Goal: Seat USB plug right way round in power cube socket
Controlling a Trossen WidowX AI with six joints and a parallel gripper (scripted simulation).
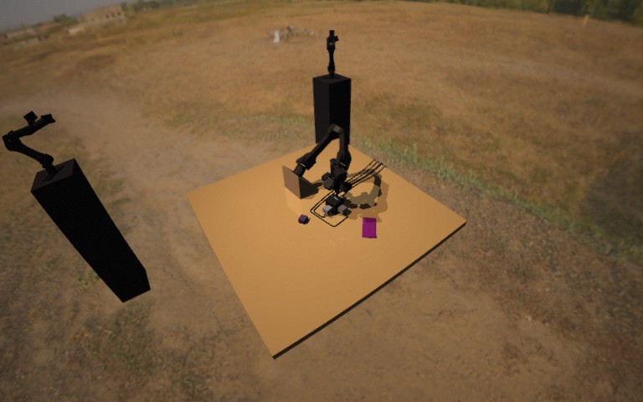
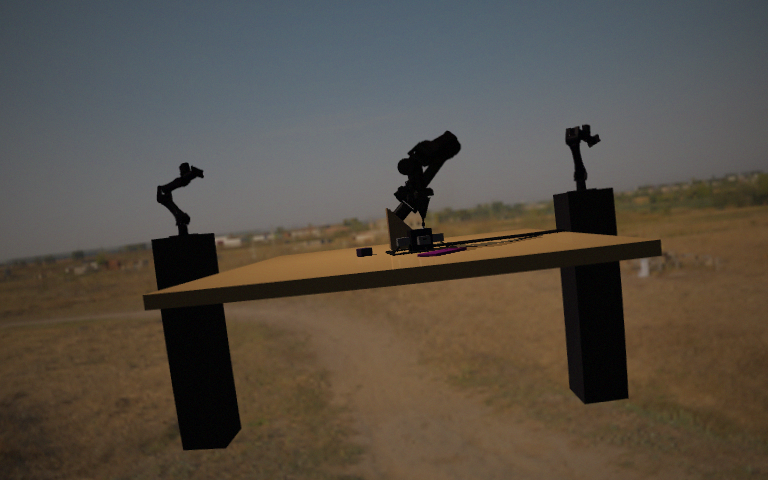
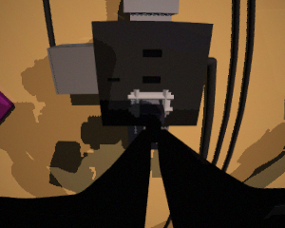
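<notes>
The USB plug lies 20 mm below my gripper tip. From my gripper tip the other things lie so: magenta card: 250 mm ahead, 40 mm to the left, 110 mm below; then USB socket: 40 mm below; then purple block: 30 mm behind, 230 mm to the right, 100 mm below.
</notes>
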